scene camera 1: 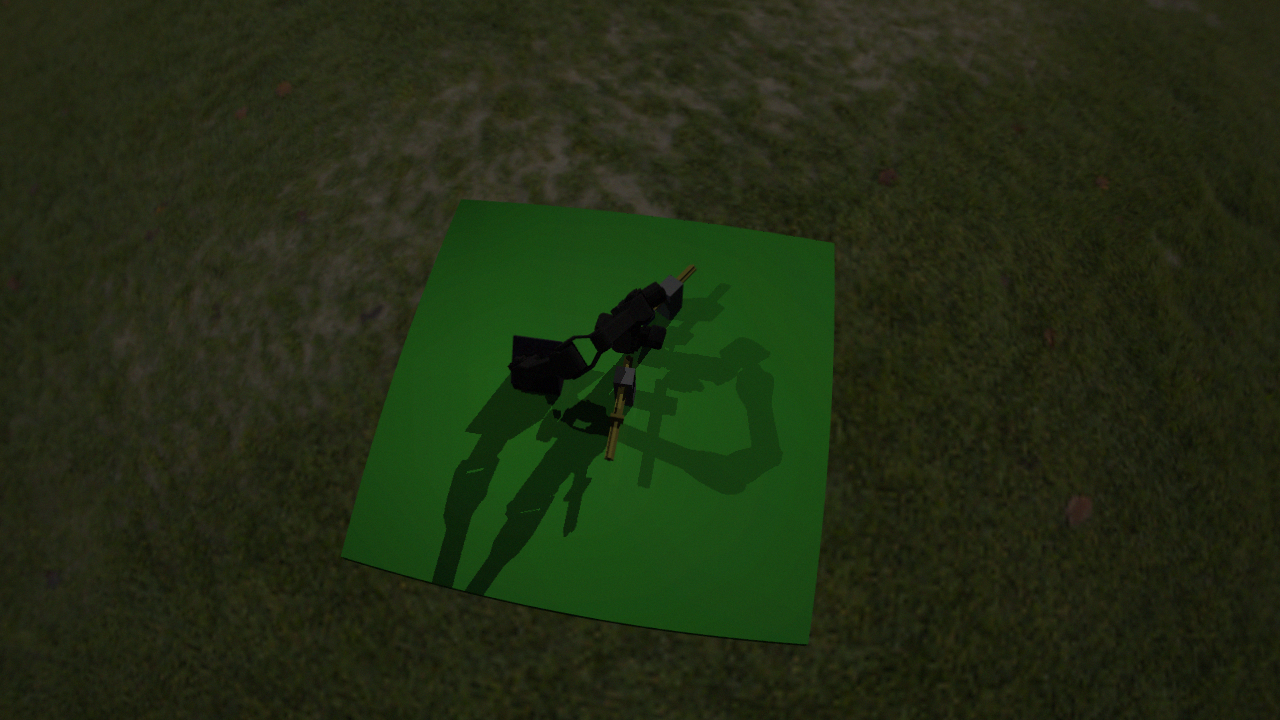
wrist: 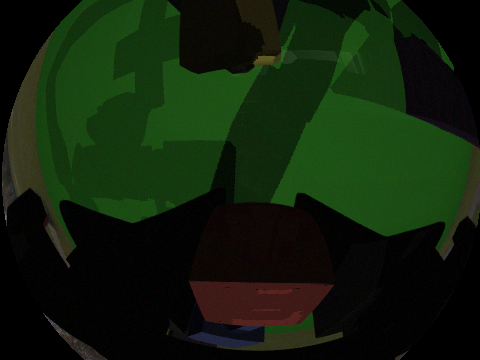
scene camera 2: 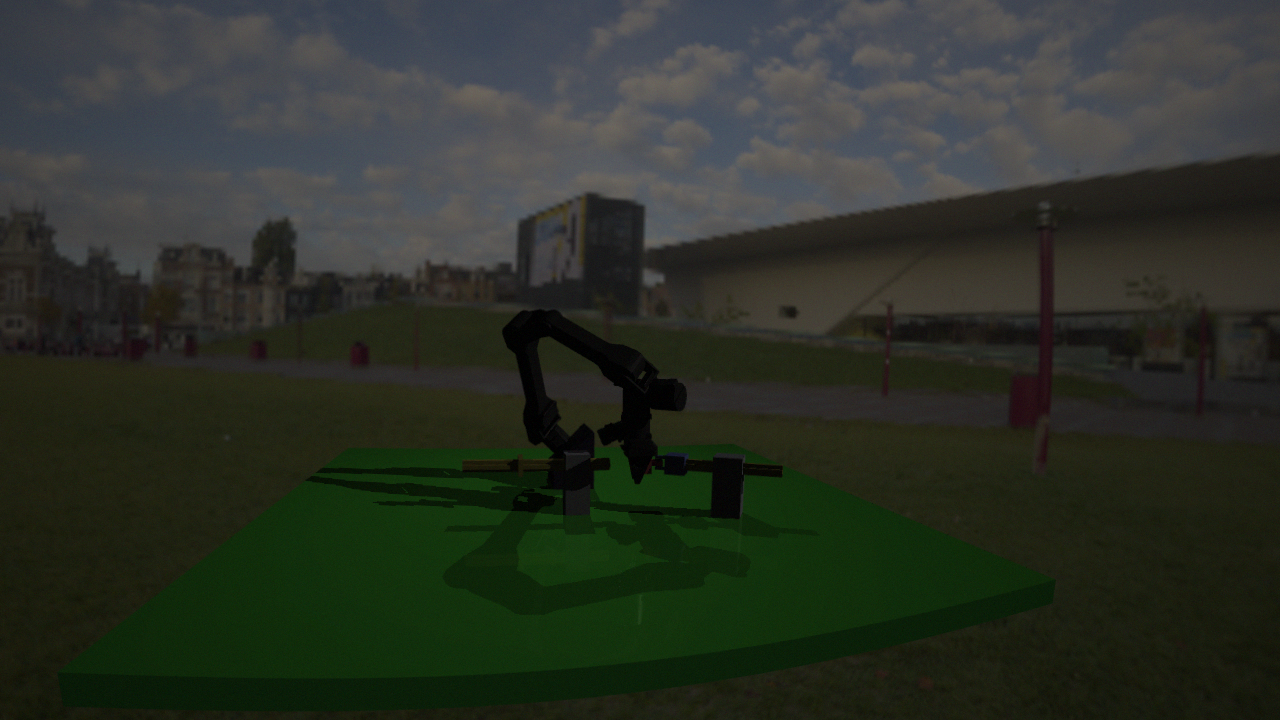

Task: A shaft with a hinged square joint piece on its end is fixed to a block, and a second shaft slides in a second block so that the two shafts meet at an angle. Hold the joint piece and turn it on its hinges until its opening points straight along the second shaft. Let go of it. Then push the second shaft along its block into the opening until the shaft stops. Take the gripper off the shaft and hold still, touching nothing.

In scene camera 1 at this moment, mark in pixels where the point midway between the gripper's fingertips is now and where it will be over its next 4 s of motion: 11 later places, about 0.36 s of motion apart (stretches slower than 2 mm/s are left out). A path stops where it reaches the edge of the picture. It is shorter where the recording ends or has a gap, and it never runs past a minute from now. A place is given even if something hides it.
My gripper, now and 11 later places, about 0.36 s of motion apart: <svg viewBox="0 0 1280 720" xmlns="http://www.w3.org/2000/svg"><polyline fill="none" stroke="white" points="631,345 632,346 632,346 632,341 633,335 634,328 634,321 631,316 631,316 631,325 630,334 629,343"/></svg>
